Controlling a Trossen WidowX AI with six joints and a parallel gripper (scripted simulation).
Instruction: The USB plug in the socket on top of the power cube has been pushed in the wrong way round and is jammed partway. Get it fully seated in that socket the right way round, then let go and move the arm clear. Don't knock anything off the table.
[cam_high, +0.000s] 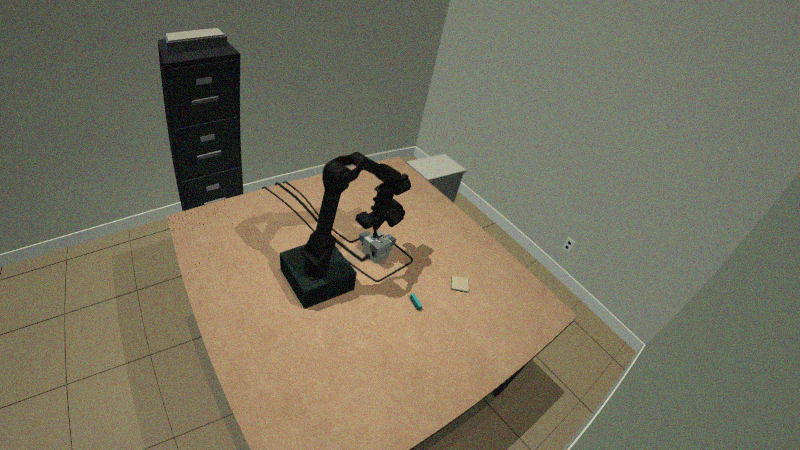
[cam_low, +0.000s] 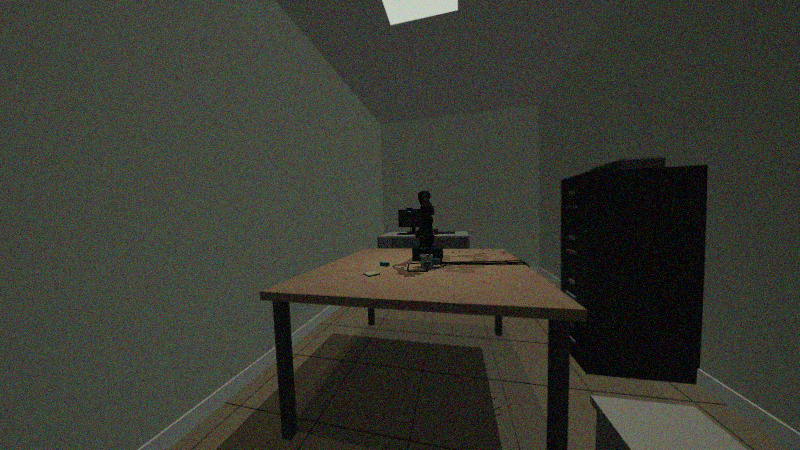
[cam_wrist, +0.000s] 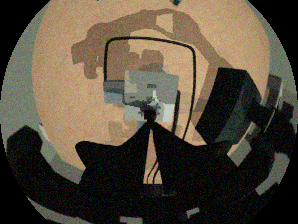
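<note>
Right now my gripper tip is 20 mm above the dark USB plug. The rest, counted from my gripper tip: flat beige pad: 220 mm ahead, 300 mm to the right, 110 mm below; then teal marker: 300 mm to the right, 100 mm below.
</note>
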